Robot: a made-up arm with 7 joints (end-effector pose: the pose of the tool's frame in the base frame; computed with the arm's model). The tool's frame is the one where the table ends. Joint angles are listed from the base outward.
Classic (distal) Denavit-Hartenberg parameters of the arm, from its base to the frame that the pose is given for. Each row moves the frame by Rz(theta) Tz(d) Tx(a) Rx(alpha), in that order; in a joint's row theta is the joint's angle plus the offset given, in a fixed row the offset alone. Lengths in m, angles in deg.
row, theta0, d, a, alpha
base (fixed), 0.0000, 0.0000, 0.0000, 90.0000
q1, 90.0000, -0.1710, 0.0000, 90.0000
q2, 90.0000, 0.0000, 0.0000, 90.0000
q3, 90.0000, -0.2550, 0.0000, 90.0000
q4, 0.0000, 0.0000, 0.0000, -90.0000
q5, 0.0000, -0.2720, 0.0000, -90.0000
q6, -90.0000, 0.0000, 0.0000, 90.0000
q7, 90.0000, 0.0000, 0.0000, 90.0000
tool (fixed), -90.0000, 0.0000, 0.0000, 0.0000
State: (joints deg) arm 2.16 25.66 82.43 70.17 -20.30 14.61 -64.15
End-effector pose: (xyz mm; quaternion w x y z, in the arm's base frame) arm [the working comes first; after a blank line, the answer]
Working (the frame after each row of the table, in the pose's form):
after base (fixed): 0.0 0.0 0.0 0.7071 0.7071 0.0000 0.0000
after q1: 0.0 171.0 0.0 0.0000 0.6937 0.0000 0.7203
after q2: 0.0 171.0 0.0 0.6923 0.1700 0.1440 -0.6864
after q3: 8.7 281.4 -229.7 0.4071 0.6261 0.3432 0.5696
after q4: 8.7 281.4 -229.7 0.5058 0.4978 -0.5509 0.4392
after q5: 41.3 550.0 -201.8 0.8219 0.0083 -0.5641 -0.0788
after q6: 41.3 550.0 -201.8 0.1772 0.6744 -0.7115 -0.0874
after q7: 41.3 550.0 -201.8 0.2163 -0.4882 0.6292 -0.5648

41.3 550.0 -201.8 0.2464 0.7901 -0.0997 0.5523
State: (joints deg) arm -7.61 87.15 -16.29 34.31 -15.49 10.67 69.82
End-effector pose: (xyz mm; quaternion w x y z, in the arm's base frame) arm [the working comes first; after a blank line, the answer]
Working (the frame after each row of the table, in the pose's form):
after base (fixed): 0.0 0.0 0.0 0.7071 0.7071 0.0000 0.0000
after q1: 0.0 171.0 0.0 0.0000 0.7525 0.0000 0.6586
after q2: 0.0 171.0 0.0 0.4788 0.4523 0.5203 -0.5435
after q3: -1.7 425.7 -12.6 0.0248 0.9780 -0.0019 -0.2070
after q4: -1.7 425.7 -12.6 0.7203 0.6005 -0.0706 -0.3399
after q5: 137.0 647.9 -85.7 0.8998 -0.0449 0.3146 -0.2990
after q6: 137.0 647.9 -85.7 0.5212 0.1884 -0.4179 -0.7199
after q7: 137.0 647.9 -85.7 0.8333 0.2981 0.0907 0.4566

137.0 647.9 -85.7 0.9121 0.1467 0.2750 -0.2664
